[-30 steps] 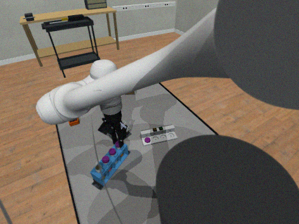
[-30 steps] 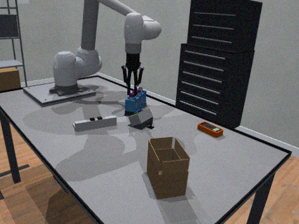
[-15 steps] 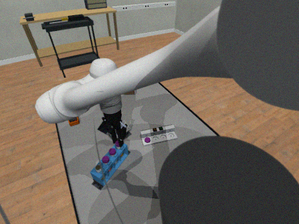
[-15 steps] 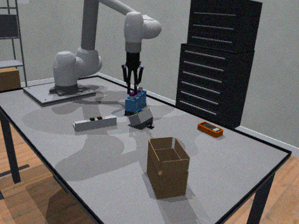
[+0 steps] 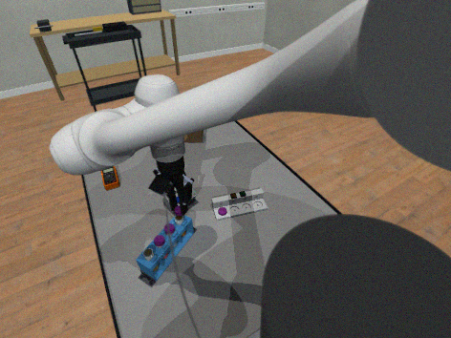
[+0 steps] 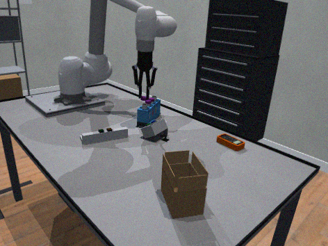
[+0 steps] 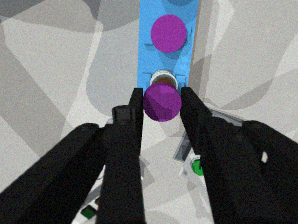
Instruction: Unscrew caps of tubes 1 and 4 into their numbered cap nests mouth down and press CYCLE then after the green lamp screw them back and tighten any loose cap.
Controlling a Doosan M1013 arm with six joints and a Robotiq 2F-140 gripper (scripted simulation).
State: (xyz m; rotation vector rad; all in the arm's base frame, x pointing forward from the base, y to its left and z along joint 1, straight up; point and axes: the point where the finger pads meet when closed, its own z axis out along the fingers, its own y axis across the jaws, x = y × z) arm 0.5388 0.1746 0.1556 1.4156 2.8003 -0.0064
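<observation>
The blue cycle key is 120 mm below my hand, 120 mm ahead of it and 30 mm to the right of it. The rest, counted from my hand: grey key housing: 150 mm ahead, 130 mm below, 50 mm to the right; green ready key: 140 mm ahead, 120 mm below, 70 mm to the right; purple cap: 180 mm to the right, 170 mm below, 30 mm ahead.
</observation>
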